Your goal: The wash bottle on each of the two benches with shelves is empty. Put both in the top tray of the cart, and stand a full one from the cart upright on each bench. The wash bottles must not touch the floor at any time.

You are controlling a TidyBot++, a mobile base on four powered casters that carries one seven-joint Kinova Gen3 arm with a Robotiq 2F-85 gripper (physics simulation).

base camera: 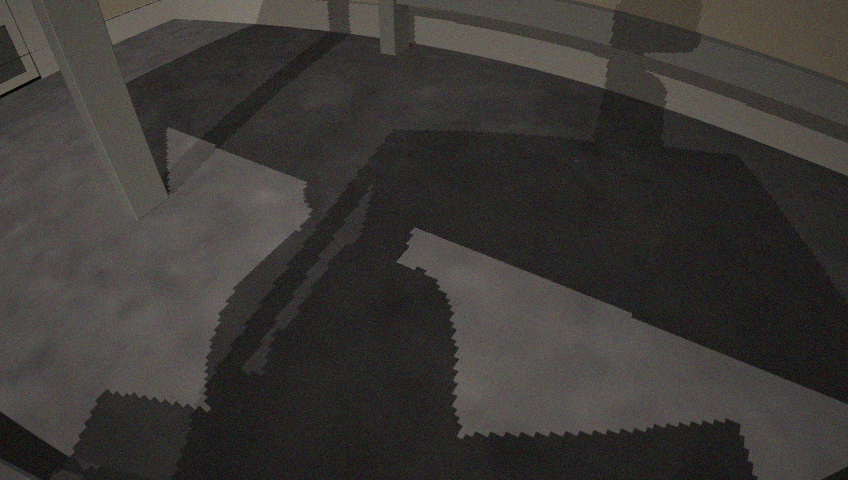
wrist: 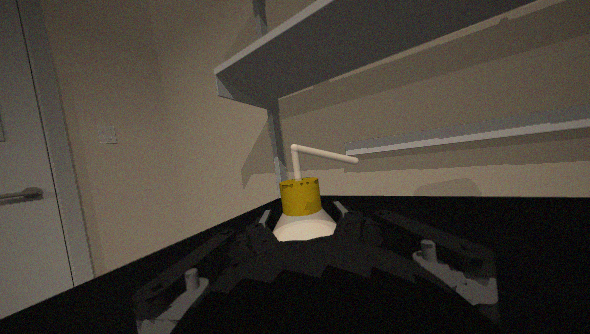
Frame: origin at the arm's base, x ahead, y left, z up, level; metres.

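Seen in the pictures: gripper, between the fingertips: [wrist: 303, 215].
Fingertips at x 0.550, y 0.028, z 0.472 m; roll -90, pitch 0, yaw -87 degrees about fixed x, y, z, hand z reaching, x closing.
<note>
A point is followed by its place in that frame.
A white wash bottle [wrist: 305, 226] {x 0.505, y 0.025, z 0.479 m} with a yellow cap and a bent white spout stands upright at the middle of the wrist view, over the black bench top [wrist: 545, 230] {x 0.674, y -0.341, z 0.365 m}. My gripper [wrist: 303, 215] {x 0.550, y 0.028, z 0.472 m} is shut on this wash bottle, with one fingertip at each side of its shoulder. The lower body of the bottle is hidden behind the gripper, so its base and fill level cannot be seen. The cart, the full bottles and the other bench's bottle do not show in either view.
A grey shelf [wrist: 300, 65] {x 0.914, y -0.002, z 0.803 m} overhangs the bench above the bottle, and a narrow ledge [wrist: 470, 137] {x 0.840, y -0.395, z 0.525 m} runs along the wall at the right. A door [wrist: 35, 240] {x 1.090, y 1.296, z 0.308 m} is at the left. In the base view, a bench leg [base camera: 104, 107] {x 0.515, y 0.409, z -0.229 m} stands at the left, a further leg [base camera: 387, 26] {x 1.067, y 0.128, z -0.328 m} behind.
</note>
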